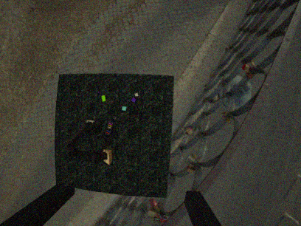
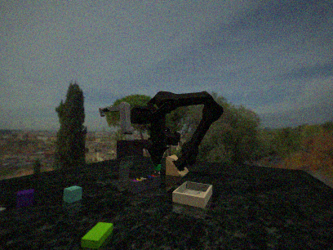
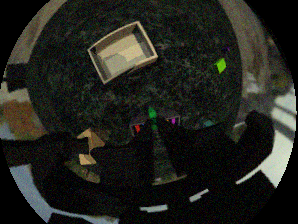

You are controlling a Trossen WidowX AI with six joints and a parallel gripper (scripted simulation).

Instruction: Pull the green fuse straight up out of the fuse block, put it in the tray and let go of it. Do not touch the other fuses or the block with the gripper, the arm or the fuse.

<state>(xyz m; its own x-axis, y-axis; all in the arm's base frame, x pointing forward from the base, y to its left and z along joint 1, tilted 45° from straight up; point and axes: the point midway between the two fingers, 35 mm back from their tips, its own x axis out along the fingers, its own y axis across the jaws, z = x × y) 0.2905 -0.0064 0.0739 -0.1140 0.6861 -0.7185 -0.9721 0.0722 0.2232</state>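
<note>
Right now the tray is 1 cm behind my gripper tip, 14 cm to the left of it and 9 cm below it. Also, from my gripper tip: green fuse: 1 cm below.
</note>
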